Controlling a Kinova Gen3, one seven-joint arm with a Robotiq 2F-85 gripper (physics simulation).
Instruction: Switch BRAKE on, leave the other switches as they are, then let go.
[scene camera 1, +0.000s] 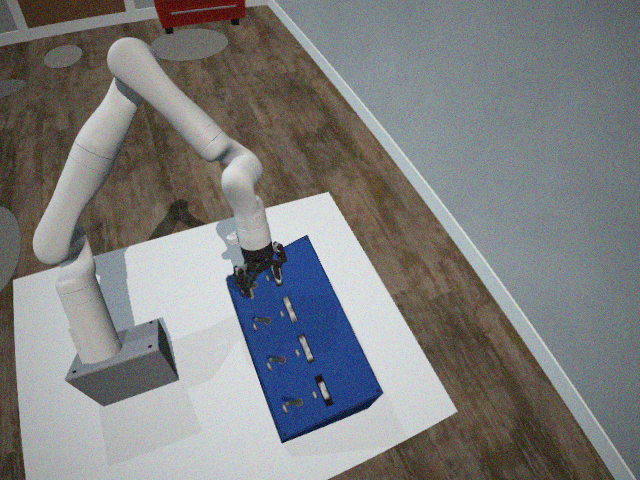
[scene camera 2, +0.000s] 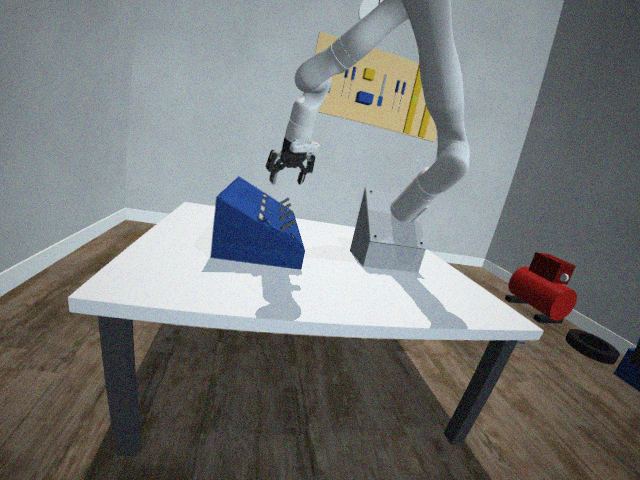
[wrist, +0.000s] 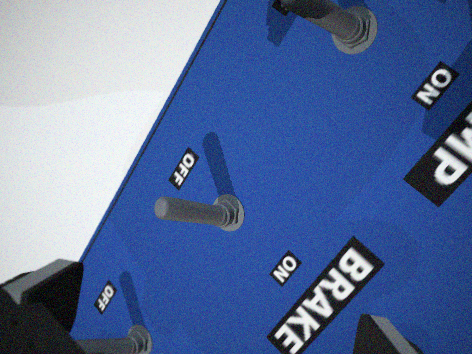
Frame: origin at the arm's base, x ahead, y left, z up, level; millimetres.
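Seen in the pictures: gripper, between the fingertips: (scene camera 1: 265, 287) (scene camera 2: 286, 183) (wrist: 216, 318); arm's base, origin of its link: (scene camera 1: 103, 353) (scene camera 2: 401, 211).
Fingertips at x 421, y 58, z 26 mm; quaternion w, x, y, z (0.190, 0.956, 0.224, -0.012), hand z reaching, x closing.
Pixels of each thing's top centre, then the offset from my fingertips to it. "*": a spot on its surface instead. Level surfaces: height alone.
- BRAKE lever, centre of its top: (wrist: 184, 227) (scene camera 1: 261, 316) 89 mm down, 21 mm back, 37 mm right
- BRAKE nameplate, a spot on its surface: (wrist: 325, 295) * 99 mm down, 61 mm ahead, 27 mm right
- neighbouring lever, centre of its top: (wrist: 322, 15) 89 mm down, 27 mm back, 83 mm left
- white table, height of its surface: 218 mm down
The blue sloped switch panel (scene camera 1: 336, 335) (scene camera 2: 253, 242) (wrist: 300, 150) carries a row of metal levers. The BRAKE lever (scene camera 1: 262, 320) (wrist: 192, 210) tilts toward its OFF label (wrist: 183, 168), away from its ON label (wrist: 285, 268) and the BRAKE nameplate (wrist: 325, 295). The neighbouring lever (wrist: 345, 27) beside the partly visible "MP" plate tilts away from its ON label too. Another lever (wrist: 117, 345) at lower left also leans toward OFF; the left finger hides its tip. My gripper (scene camera 1: 265, 288) (scene camera 2: 287, 180) (wrist: 216, 318) is open and empty, pointing down above the panel, touching no lever.
The panel stands on the white table (scene camera 1: 372, 356) (scene camera 2: 170, 304). The grey robot base block (scene camera 1: 136, 379) (scene camera 2: 392, 255) stands beside it, across a gap. A tool board (scene camera 2: 356, 116) hangs on the wall behind, and a red compressor (scene camera 2: 540, 294) stands on the floor.
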